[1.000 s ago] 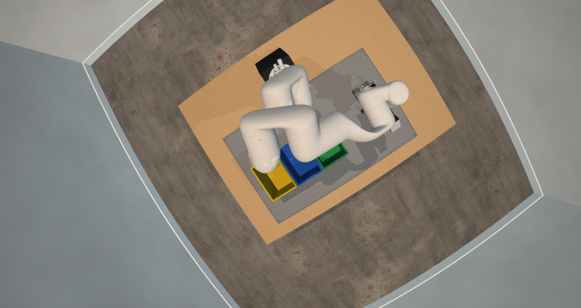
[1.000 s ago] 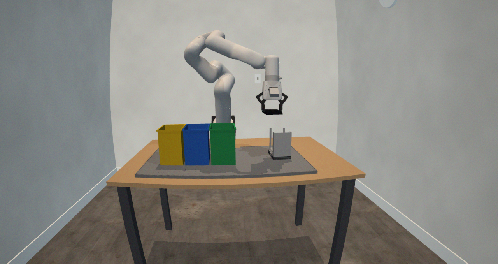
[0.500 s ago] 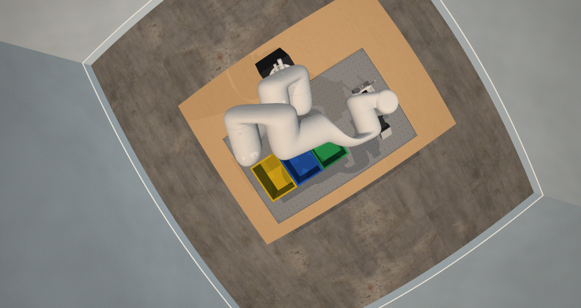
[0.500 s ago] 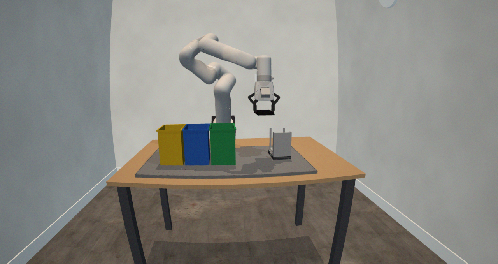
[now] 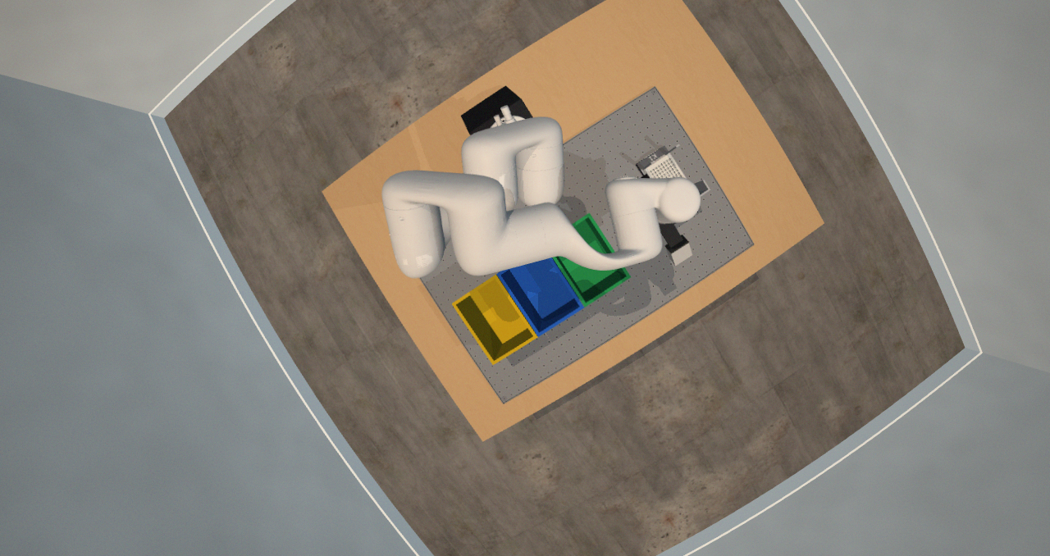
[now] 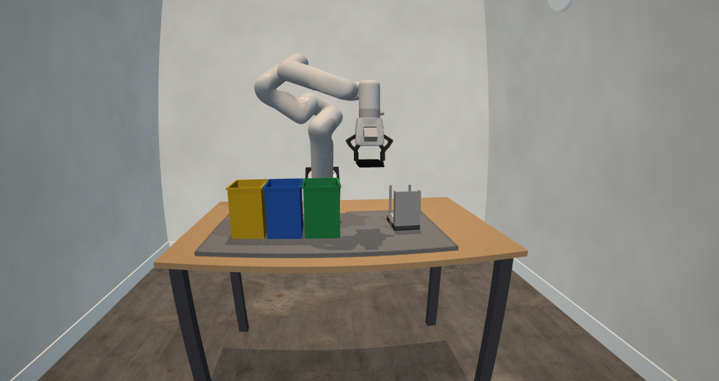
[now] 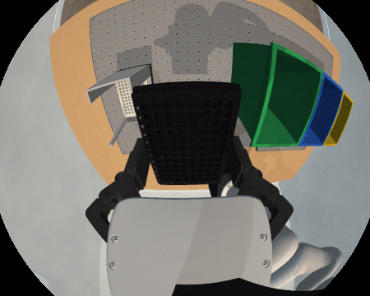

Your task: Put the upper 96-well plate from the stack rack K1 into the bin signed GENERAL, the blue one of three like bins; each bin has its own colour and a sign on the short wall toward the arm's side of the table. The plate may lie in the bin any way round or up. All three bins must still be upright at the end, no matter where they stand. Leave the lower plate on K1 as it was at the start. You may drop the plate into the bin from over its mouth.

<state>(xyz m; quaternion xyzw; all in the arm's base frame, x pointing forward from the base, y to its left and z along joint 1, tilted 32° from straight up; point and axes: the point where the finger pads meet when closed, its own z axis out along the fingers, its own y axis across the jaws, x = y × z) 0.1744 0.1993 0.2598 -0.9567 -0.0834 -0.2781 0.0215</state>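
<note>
The blue bin lies 29 cm to the right of my hand, 16 cm below it and 9 cm ahead of it. Also, from my hand: black 96-well plate (1 cm below); then white plate (22 cm below, 13 cm to the left, 4 cm behind); then green bin (16 cm to the right, 16 cm below, 6 cm ahead).
</note>
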